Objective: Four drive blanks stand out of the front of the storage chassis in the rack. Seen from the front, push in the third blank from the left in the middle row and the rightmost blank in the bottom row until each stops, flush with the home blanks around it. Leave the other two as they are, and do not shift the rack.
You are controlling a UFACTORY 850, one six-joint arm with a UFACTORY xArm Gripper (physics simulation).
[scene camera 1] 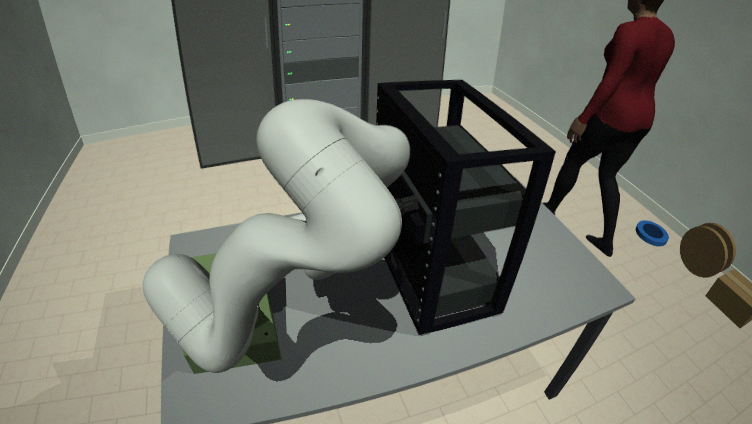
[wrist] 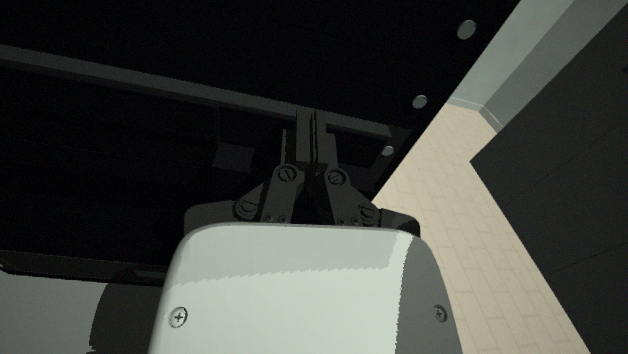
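The black rack (scene camera 1: 447, 210) (wrist: 442, 67) stands upright on the table. The storage chassis (scene camera 1: 487, 213) sits in it, seen through the rack's side in the scene view. A long grey strip (wrist: 150, 80) crosses its dark front in the wrist view. My gripper (wrist: 307, 127) is shut and empty, its tips in front of or against this strip, near the strip's right end; contact cannot be told. In the scene view the arm hides the fingertips. A faint block (wrist: 234, 156), possibly a blank standing out, shows left of the fingers. Deep shadow keeps the rows and single blanks from being told apart.
Screw heads (wrist: 419, 101) line the rack's edge right of the gripper. The grey table (scene camera 1: 558, 263) carries the rack and the arm's green base plate (scene camera 1: 268, 344). Tall cabinets (scene camera 1: 226, 79) stand behind. A person in red (scene camera 1: 637, 79) stands beyond the rack, at the right.
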